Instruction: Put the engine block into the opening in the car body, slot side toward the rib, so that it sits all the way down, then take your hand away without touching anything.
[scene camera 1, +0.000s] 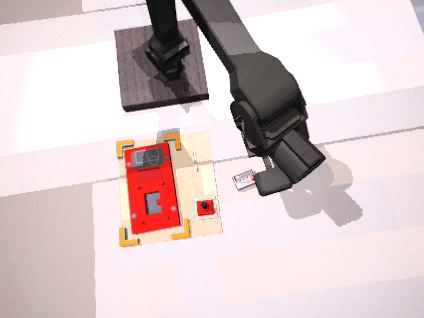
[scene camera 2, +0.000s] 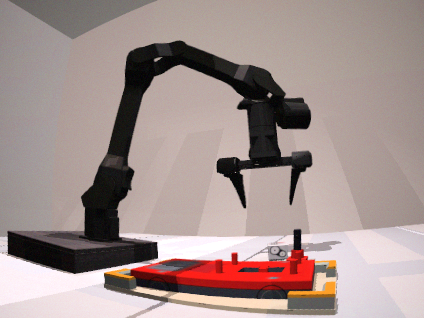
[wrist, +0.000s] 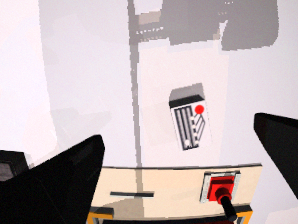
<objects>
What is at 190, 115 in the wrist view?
An engine block.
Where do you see the gripper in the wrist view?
At 179, 132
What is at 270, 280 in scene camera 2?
A red car body.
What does the gripper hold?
Nothing.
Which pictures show the gripper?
Scene camera 1, scene camera 2 and the wrist view: all of them.
</objects>
